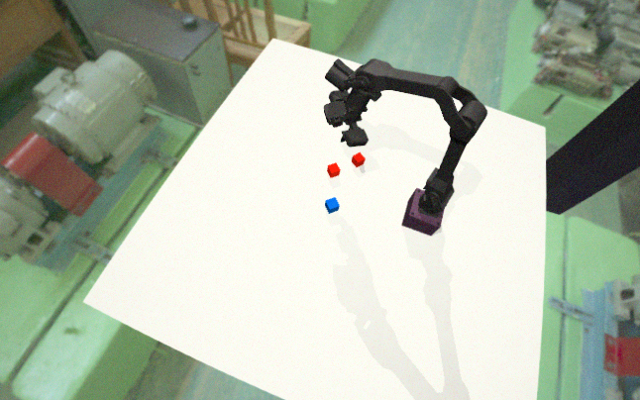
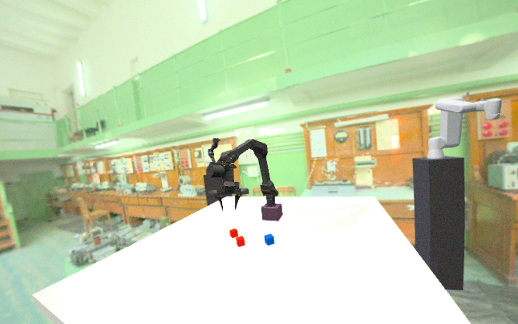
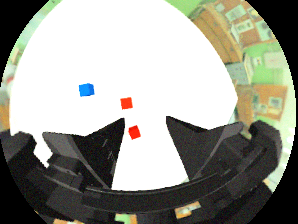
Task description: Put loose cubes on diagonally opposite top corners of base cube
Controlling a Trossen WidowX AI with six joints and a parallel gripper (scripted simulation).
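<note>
Right now my gripper tip is 40 mm past the blue cube, 170 mm to the right of it and 150 mm above it. Also, from my gripper tip: red cube: 80 mm behind, 40 mm to the right, 150 mm below.
</note>
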